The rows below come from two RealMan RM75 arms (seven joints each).
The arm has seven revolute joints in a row. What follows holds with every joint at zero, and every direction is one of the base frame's. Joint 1 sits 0.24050 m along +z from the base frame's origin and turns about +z. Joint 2 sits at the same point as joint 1 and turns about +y. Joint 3 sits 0.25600 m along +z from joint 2 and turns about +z. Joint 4 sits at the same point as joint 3 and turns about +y. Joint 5 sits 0.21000 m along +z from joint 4 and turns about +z. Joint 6 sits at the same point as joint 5 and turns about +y. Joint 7 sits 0.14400 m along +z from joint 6 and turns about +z. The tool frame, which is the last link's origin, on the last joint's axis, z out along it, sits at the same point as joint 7; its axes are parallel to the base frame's.
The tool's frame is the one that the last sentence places.
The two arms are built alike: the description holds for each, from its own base.
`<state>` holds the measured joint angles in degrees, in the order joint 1, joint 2, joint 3, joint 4, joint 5, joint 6, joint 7, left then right.
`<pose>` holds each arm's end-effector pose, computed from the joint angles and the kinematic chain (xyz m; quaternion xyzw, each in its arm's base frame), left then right.
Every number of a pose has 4 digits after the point. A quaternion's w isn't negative.
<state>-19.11 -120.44 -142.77 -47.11 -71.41 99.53 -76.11 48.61 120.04 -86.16 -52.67 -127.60 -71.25 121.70</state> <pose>-0.2840 0.2794 0.0321 -0.9227 -0.1933 -0.2934 0.1589 0.1209 0.3795 -0.0830 -0.9871 0.1274 -0.0715 0.0660</pose>
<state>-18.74 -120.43 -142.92 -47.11 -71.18 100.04 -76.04 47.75 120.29 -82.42 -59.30 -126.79 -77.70 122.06</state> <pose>-0.2857 0.2764 0.0321 -0.9227 -0.1951 -0.2933 0.1565 0.1002 0.3741 -0.0649 -0.9911 0.1157 -0.0424 0.0494</pose>
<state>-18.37 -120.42 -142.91 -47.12 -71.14 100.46 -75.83 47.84 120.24 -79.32 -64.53 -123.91 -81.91 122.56</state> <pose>-0.2868 0.2737 0.0321 -0.9229 -0.1952 -0.2937 0.1547 0.0763 0.3712 -0.0471 -0.9940 0.1016 -0.0020 0.0396</pose>
